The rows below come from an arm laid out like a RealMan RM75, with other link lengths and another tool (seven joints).
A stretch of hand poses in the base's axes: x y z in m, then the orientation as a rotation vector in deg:
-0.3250, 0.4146, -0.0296, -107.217, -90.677, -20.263
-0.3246, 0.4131, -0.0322, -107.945, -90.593, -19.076
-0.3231, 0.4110, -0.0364, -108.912, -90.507, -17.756
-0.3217, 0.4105, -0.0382, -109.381, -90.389, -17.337
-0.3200, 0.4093, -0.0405, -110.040, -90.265, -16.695
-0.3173, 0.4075, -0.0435, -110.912, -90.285, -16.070
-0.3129, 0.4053, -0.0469, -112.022, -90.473, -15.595
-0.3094, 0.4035, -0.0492, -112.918, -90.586, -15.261
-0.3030, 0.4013, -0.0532, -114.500, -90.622, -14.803
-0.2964, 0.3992, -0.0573, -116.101, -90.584, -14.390
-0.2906, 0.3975, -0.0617, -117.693, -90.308, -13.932
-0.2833, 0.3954, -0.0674, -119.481, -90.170, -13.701
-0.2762, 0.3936, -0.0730, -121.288, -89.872, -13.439
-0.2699, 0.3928, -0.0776, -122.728, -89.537, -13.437
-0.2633, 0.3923, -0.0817, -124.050, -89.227, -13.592
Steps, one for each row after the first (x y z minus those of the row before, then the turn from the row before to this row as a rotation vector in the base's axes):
0.0004, -0.0015, -0.0026, -0.909, 0.582, -0.121
0.0015, -0.0021, -0.0042, -1.127, 0.591, -0.217
0.0014, -0.0005, -0.0018, -0.429, 0.190, -0.199
0.0017, -0.0012, -0.0023, -0.644, 0.273, -0.246
0.0027, -0.0018, -0.0030, -0.850, 0.119, -0.289
0.0044, -0.0022, -0.0034, -1.033, -0.136, -0.363
0.0035, -0.0018, -0.0023, -0.798, -0.123, -0.323
0.0064, -0.0022, -0.0040, -1.285, -0.220, -0.681
0.0066, -0.0021, -0.0041, -1.250, -0.224, -0.733
0.0058, -0.0017, -0.0044, -1.156, -0.085, -0.835
0.0073, -0.0021, -0.0057, -1.275, -0.363, -0.900
0.0071, -0.0018, -0.0056, -1.232, -0.284, -0.978
0.0063, -0.0008, -0.0046, -0.867, -0.315, -0.863
0.0066, -0.0005, -0.0041, -0.743, -0.389, -0.817

